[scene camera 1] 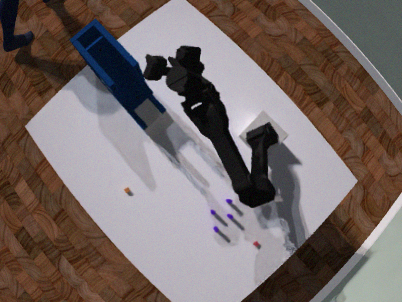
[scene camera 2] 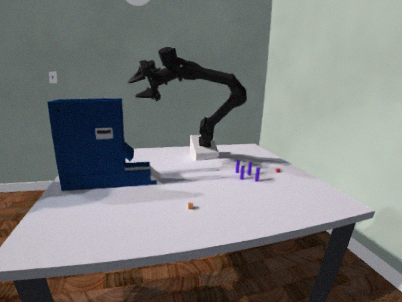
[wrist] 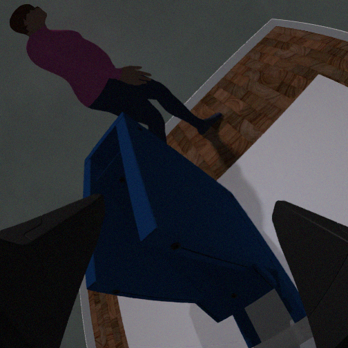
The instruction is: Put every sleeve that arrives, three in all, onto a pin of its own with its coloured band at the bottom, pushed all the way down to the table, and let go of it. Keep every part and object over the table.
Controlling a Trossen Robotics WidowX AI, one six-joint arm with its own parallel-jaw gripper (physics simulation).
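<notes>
Several thin purple pins stand upright on the white table, one of them (scene camera 1: 216, 230) (scene camera 2: 257, 174) towards the red cube. No sleeve can be made out in any view, on the pins or elsewhere. The blue dispenser (scene camera 1: 112, 62) (scene camera 2: 87, 145) (wrist: 200, 220) stands at the left of the table in the second scene view. Its low outlet with a grey surface (scene camera 1: 150, 112) (wrist: 270, 310) faces the table's middle and shows no sleeve. My gripper (scene camera 1: 171, 60) (scene camera 2: 133, 89) (wrist: 192, 208) is open and empty, high in the air beside the dispenser's upper part, with its fingers wide apart.
A small orange cube (scene camera 1: 127, 191) (scene camera 2: 191, 206) lies on the white table (scene camera 1: 90, 165) (scene camera 2: 125, 225). A small red cube (scene camera 1: 256, 245) (scene camera 2: 278, 170) lies near the pins. The arm's white base (scene camera 2: 202, 151) stands at the back. A person (wrist: 75, 65) stands beyond the dispenser.
</notes>
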